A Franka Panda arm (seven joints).
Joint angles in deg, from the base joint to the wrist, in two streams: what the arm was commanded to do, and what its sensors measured. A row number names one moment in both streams.
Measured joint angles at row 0:
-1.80 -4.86 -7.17 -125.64 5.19 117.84 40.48
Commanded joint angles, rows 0 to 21:
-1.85 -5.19 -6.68 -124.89 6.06 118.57 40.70
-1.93 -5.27 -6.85 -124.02 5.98 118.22 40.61
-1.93 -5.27 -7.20 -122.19 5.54 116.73 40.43
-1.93 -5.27 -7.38 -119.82 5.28 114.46 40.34
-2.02 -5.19 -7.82 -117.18 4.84 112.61 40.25
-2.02 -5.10 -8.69 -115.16 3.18 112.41 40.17
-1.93 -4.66 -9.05 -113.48 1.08 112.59 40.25
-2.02 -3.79 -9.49 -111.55 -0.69 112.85 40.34
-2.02 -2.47 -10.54 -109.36 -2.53 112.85 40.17
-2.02 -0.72 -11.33 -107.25 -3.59 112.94 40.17
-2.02 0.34 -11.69 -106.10 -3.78 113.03 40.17
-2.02 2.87 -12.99 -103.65 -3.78 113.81 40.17
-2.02 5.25 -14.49 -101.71 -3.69 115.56 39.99
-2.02 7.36 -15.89 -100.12 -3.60 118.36 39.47
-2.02 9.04 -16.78 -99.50 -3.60 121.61 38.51
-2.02 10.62 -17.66 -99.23 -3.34 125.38 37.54
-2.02 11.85 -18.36 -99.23 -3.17 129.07 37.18
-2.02 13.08 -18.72 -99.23 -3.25 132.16 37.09
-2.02 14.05 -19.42 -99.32 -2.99 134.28 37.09
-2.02 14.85 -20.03 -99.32 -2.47 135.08 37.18
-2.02 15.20 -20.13 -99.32 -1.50 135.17 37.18
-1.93 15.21 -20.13 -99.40 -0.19 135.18 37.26
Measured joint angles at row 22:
-2.13 14.02 -19.53 -100.94 -2.62 134.52 37.82
